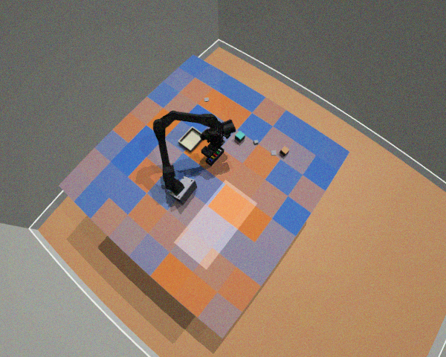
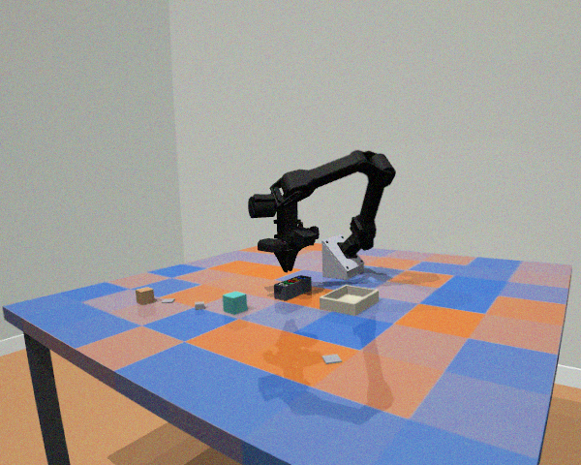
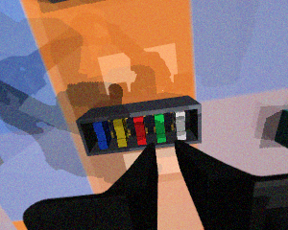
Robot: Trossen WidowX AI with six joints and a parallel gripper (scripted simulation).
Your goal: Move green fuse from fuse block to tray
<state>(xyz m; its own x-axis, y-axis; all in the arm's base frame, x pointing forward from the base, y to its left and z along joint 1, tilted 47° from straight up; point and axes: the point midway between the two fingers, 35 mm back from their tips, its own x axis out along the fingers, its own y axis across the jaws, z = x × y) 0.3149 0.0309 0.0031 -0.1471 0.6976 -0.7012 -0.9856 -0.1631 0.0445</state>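
The green fuse is 50 mm below my gripper tip. The rest, counted from my gripper tip: brown cube: 290 mm ahead, 280 mm to the right, 50 mm below; then teal cube: 170 mm ahead, 20 mm to the right, 50 mm below; then beige tray: 40 mm behind, 180 mm to the left, 70 mm below.
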